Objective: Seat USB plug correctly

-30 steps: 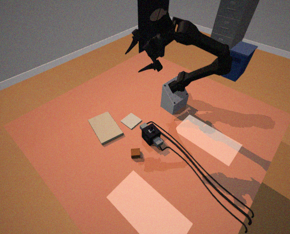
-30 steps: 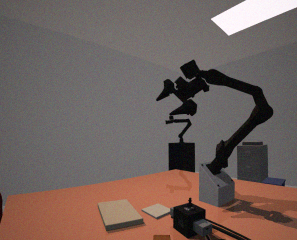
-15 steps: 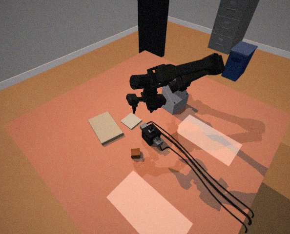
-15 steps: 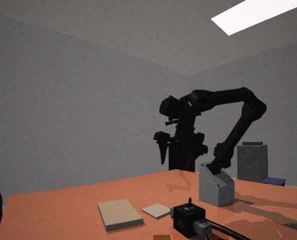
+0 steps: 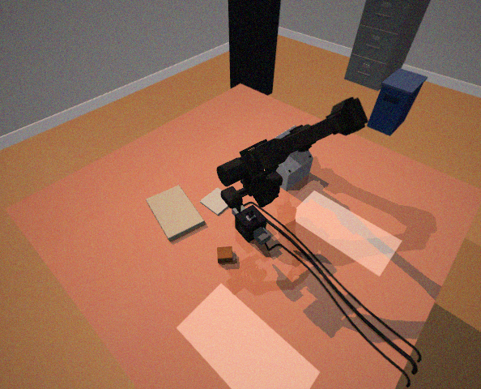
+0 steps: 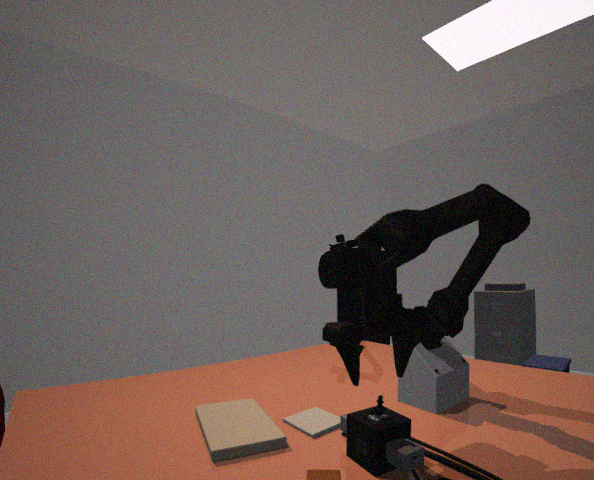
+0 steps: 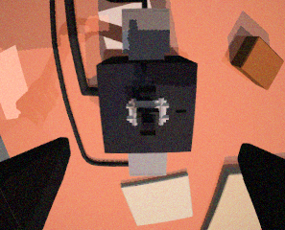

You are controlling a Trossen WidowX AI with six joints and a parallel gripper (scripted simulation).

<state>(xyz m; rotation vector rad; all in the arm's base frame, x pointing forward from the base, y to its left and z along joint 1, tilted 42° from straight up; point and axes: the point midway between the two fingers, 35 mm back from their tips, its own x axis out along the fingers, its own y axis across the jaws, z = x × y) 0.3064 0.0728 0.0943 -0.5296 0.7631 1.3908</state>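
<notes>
Now: the USB plug 5 cm below my gripper tip. From my gripper tip the other things lie so: pale pad (18 cm to the right, 14 cm below); then USB socket (7 cm below); then brown block (13 cm ahead, 2 cm to the left, 12 cm below).
</notes>
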